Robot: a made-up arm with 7 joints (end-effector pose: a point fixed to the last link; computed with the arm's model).
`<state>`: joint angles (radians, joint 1 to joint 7).
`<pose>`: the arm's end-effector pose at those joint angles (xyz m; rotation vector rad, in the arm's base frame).
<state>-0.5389 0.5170 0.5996 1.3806 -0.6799 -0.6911 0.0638</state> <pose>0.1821 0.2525 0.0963 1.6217 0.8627 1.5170</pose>
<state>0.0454 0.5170 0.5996 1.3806 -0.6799 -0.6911 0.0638</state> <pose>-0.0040 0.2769 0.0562 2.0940 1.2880 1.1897</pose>
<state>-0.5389 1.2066 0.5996 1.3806 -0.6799 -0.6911 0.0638</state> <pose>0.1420 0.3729 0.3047 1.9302 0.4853 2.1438</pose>
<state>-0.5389 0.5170 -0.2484 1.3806 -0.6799 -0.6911 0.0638</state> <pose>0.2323 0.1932 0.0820 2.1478 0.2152 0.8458</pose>
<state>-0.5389 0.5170 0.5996 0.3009 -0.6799 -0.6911 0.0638</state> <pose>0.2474 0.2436 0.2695 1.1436 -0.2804 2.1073</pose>
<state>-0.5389 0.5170 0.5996 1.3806 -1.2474 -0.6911 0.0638</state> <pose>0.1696 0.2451 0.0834 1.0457 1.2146 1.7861</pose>
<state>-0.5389 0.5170 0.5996 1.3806 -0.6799 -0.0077 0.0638</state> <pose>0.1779 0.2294 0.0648 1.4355 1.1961 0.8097</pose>
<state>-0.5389 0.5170 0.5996 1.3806 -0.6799 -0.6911 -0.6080</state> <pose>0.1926 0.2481 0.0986 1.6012 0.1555 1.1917</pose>
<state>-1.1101 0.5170 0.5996 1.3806 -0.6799 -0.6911 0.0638</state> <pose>0.3106 0.2074 0.2256 1.1221 0.4496 1.7009</pose>
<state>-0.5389 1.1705 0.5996 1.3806 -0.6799 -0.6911 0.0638</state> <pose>0.1451 0.3704 0.2923 1.9163 0.5095 2.1111</pose>
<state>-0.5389 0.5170 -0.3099 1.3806 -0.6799 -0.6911 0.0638</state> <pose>0.2338 0.1880 0.0797 2.1742 0.1663 0.7914</pose>
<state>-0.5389 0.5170 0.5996 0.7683 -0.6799 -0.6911 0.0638</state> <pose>0.2386 0.2623 0.1886 1.3932 0.2249 1.9059</pose>
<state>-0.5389 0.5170 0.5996 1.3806 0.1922 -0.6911 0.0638</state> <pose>0.2084 0.2461 0.1077 2.2961 0.2107 0.9073</pose>
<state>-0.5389 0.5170 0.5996 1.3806 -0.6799 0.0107 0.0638</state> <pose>0.1776 0.2286 0.0642 1.4290 1.2031 0.7906</pose>
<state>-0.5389 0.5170 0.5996 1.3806 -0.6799 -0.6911 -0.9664</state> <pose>0.1963 0.2433 0.1002 1.5369 -0.1946 0.9928</pose>
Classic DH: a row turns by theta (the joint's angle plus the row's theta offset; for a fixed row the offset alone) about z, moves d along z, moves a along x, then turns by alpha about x. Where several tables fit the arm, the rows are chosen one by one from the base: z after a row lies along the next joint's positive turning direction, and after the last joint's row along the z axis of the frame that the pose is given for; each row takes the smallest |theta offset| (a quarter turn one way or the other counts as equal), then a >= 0, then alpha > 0; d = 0 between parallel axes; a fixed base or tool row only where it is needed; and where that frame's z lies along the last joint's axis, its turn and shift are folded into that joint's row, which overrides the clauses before.
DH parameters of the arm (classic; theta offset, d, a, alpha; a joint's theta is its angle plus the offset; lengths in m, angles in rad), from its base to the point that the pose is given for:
base (fixed): -0.071 0.3245 0.0009 -1.3004
joint 1: -1.3111 0.033 -0.0013 -1.5708
joint 2: 1.2915 0.0373 0.007 1.5708
joint 3: 1.5708 -0.1765 0.04 -1.5708
joint 4: -1.5708 0.016 0.0022 -1.5708
joint 5: 0 0.131 -0.0059 1.5708
joint 6: 1.5708 0.016 0.042 1.5708
joint 7: 0.3769 -0.0067 0.0176 1.7288
tool (fixed): 0.7481 0.0005 0 0

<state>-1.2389 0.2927 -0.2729 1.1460 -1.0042 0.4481 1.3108</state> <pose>0.3495 0.0229 0.2299 2.1188 1.2392 0.6456</pose>
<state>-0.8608 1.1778 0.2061 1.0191 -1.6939 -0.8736 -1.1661</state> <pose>0.2343 0.3102 0.3722 1.1902 -1.2554 1.9099</pose>
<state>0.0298 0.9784 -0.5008 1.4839 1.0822 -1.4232 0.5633</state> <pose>0.0551 0.2598 0.0770 2.0967 -1.1317 -0.8583</pose>
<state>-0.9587 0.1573 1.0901 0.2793 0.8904 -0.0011 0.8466</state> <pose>0.2409 0.2203 0.2704 -1.9278 -1.0419 -2.0367</pose>
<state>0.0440 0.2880 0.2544 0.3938 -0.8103 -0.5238 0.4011</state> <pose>0.1530 0.1926 0.0602 1.5613 0.7827 1.4181</pose>
